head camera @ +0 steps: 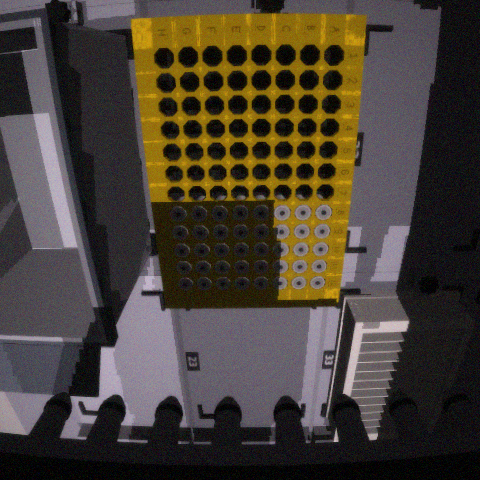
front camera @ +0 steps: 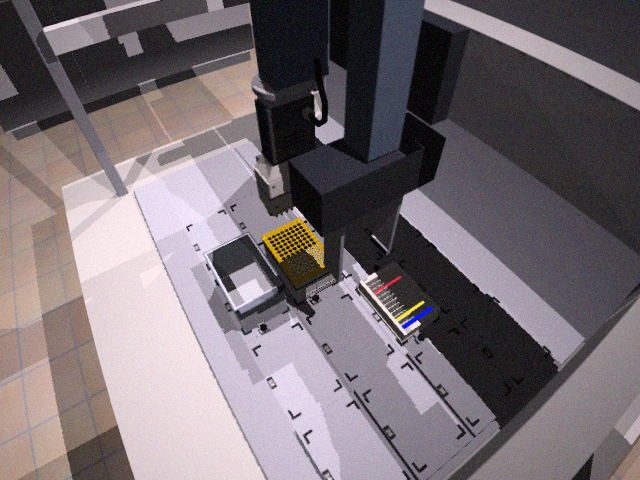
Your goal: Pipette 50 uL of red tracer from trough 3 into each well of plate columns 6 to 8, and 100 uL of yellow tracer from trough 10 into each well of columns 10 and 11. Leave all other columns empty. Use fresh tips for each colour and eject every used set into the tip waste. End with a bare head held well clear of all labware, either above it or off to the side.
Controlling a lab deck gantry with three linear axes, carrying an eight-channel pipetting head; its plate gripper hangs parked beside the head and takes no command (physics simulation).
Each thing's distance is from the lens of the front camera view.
back wall (front camera: 577, 267): 0.70 m
